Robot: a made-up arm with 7 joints.
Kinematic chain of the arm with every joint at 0, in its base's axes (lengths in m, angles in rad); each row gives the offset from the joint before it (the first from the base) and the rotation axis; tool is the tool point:
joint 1: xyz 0 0 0.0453 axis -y
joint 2: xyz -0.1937 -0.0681 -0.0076 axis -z
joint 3: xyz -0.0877 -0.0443 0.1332 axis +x
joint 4: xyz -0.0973 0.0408 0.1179 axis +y
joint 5: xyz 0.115 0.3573 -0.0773 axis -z
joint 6: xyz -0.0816 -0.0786 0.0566 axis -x
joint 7: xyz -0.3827 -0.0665 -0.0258 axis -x
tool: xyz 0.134 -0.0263 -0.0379
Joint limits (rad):
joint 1: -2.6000..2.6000
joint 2: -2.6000..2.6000
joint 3: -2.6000..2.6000
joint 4: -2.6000..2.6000
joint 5: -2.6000..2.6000
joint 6: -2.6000..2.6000
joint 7: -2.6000..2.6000
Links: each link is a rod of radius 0.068 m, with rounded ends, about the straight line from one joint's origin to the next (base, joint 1, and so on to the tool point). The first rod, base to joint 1, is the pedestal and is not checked.
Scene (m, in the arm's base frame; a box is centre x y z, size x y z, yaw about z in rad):
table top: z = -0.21
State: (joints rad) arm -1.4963 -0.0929 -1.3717 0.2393 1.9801 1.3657 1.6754
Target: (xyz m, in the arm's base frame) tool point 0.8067 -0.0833 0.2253
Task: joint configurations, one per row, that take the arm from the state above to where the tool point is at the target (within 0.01 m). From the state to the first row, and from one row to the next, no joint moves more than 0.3 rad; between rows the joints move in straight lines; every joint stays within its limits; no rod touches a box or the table.
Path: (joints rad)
1: -1.7170 -0.2587 -1.1594 0.2790 1.6817 1.3108 1.6465
2: -1.9378 -0.4245 -0.9471 0.3186 1.3834 1.2559 1.6177
3: -2.1585 -0.5903 -0.7348 0.3583 1.0850 1.2010 1.5888
4: -2.3793 -0.7561 -0.5224 0.3979 0.7866 1.1461 1.5599
5: -2.6000 -0.9219 -0.3101 0.4376 0.4882 1.0912 1.5311

